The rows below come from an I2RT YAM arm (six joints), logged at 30 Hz.
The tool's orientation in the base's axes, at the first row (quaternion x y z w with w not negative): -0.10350 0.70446 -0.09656 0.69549
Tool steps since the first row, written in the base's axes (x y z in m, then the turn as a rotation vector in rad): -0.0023 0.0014 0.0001 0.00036 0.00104 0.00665; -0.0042 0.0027 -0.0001 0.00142 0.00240 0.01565; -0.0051 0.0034 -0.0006 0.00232 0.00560 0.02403; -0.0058 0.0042 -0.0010 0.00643 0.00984 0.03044; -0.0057 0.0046 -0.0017 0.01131 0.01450 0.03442; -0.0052 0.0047 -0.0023 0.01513 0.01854 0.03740; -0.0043 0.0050 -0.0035 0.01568 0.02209 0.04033; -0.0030 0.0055 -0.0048 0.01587 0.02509 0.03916; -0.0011 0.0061 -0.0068 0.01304 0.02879 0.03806; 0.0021 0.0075 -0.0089 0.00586 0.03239 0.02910; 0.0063 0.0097 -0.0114 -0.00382 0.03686 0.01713; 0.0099 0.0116 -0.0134 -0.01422 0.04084 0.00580; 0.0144 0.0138 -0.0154 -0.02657 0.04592 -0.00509
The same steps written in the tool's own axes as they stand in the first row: -0.0005 0.0013 -0.0023 -0.00668 -0.00087 0.00028; -0.0006 0.0027 -0.0042 -0.01571 -0.00209 0.00122; -0.0003 0.0035 -0.0051 -0.02466 -0.00138 0.00203; -0.0002 0.0044 -0.0058 -0.03205 0.00085 0.00608; 0.0004 0.0050 -0.0056 -0.03723 0.00415 0.01094; 0.0009 0.0052 -0.0051 -0.04126 0.00715 0.01475; 0.0020 0.0058 -0.0042 -0.04508 0.00973 0.01529; 0.0031 0.0067 -0.0029 -0.04480 0.01294 0.01552; 0.0048 0.0078 -0.0010 -0.04474 0.01683 0.01274; 0.0064 0.0097 0.0023 -0.03707 0.02288 0.00571; 0.0082 0.0124 0.0065 -0.02673 0.03063 -0.00377; 0.0095 0.0148 0.0102 -0.01685 0.03774 -0.01398; 0.0108 0.0174 0.0147 -0.00768 0.04581 -0.02613
